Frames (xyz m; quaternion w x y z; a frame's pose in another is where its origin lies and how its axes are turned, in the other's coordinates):
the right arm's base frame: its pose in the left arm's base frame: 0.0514 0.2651 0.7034 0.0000 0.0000 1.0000 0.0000
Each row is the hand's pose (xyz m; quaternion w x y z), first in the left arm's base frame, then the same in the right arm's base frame.
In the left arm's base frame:
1: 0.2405 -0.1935 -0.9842 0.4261 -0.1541 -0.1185 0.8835
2: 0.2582 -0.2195 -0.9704 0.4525 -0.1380 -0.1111 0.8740
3: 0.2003 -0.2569 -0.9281 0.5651 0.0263 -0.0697 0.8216
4: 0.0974 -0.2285 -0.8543 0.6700 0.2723 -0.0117 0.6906
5: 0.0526 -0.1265 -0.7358 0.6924 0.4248 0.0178 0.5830
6: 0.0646 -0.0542 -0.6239 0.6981 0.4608 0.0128 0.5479
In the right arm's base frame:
1: -0.1891 -0.4586 1.6876 0.1185 0.8835 0.4261 0.1541
2: -0.2068 -0.4846 1.6738 0.1111 0.8740 0.4525 0.1380
3: -0.1489 -0.5220 1.6315 0.0697 0.8216 0.5651 -0.0263
4: -0.0460 -0.4936 1.5577 0.0117 0.6906 0.6700 -0.2723
5: -0.0012 -0.3916 1.4392 0.0178 -0.5830 -0.6924 0.4248
6: -0.0132 -0.3193 1.3273 0.0128 -0.5479 -0.6981 0.4608

